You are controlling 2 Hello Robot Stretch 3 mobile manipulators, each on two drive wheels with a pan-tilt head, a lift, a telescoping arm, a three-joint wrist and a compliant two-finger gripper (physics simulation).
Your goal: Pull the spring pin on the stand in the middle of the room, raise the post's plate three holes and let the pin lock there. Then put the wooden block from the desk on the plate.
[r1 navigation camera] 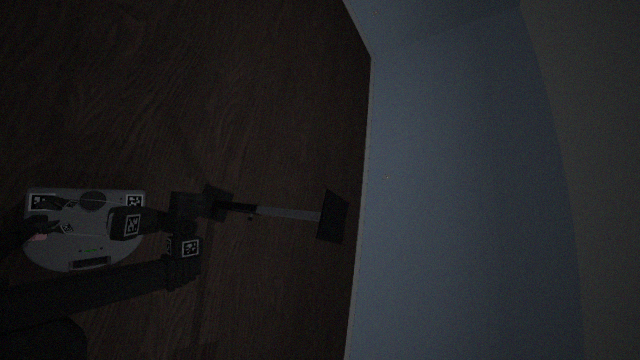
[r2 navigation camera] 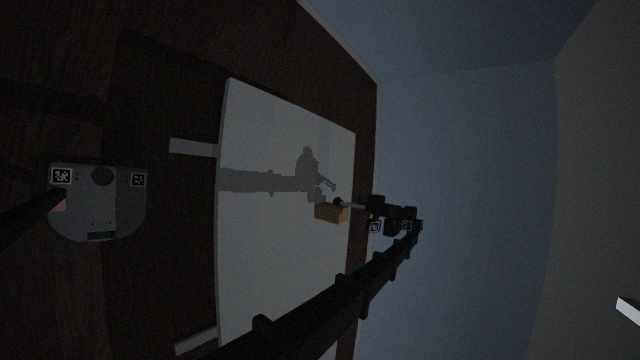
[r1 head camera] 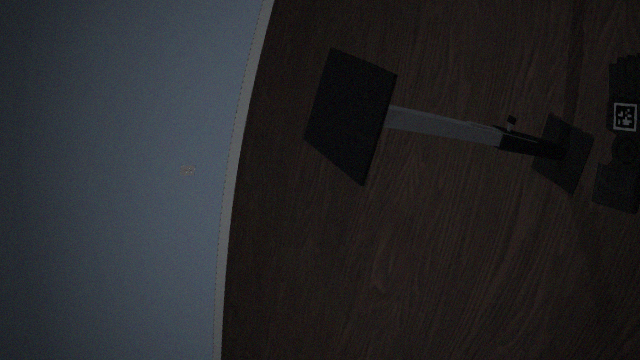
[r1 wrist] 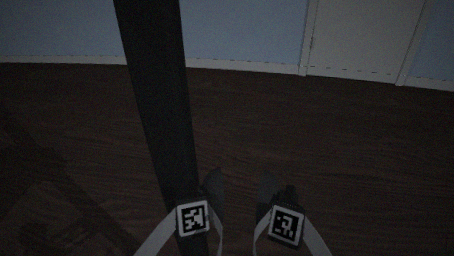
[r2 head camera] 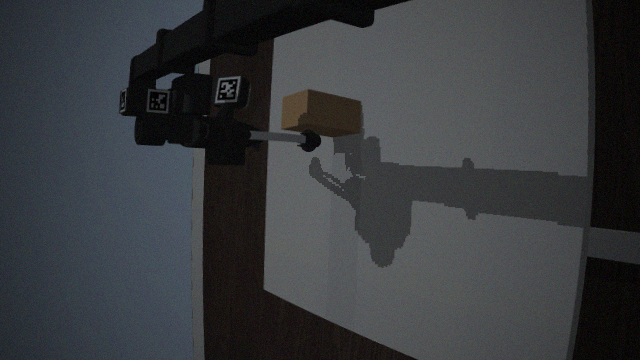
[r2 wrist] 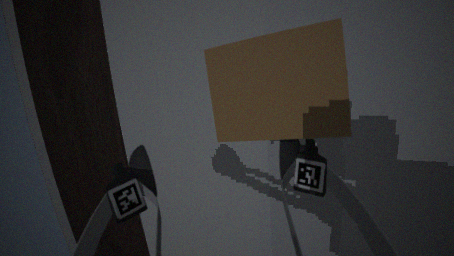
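Observation:
In r1's head and navigation views the stand's black plate (r1 head camera: 350, 115) (r1 navigation camera: 332, 217) tops a grey post (r1 head camera: 445, 125) (r1 navigation camera: 287, 213). The pin's small dark knob (r1 head camera: 511, 120) (r1 navigation camera: 250, 218) sticks out beside the black sleeve; whether it is seated cannot be told. r1's gripper (r1 wrist: 241, 186) is open, nothing between its fingers, and points away from the stand. The wooden block (r2 head camera: 332, 115) (r2 navigation camera: 330, 213) (r2 wrist: 280, 85) lies on the white desk (r2 head camera: 475, 280) (r2 navigation camera: 270, 250). r2's gripper (r2 wrist: 216, 165) is open; the block lies ahead, offset toward its right finger, not between the fingers.
r1's mast (r1 wrist: 155, 110) runs up the left of its wrist view; a door (r1 wrist: 365, 40) is in the wall behind. The stand's base (r1 head camera: 575, 155) is near r1's wrist. r2's arm (r2 navigation camera: 320, 300) reaches across the desk, with its wrist beyond the desk's far edge, near the blue wall (r2 navigation camera: 465, 200).

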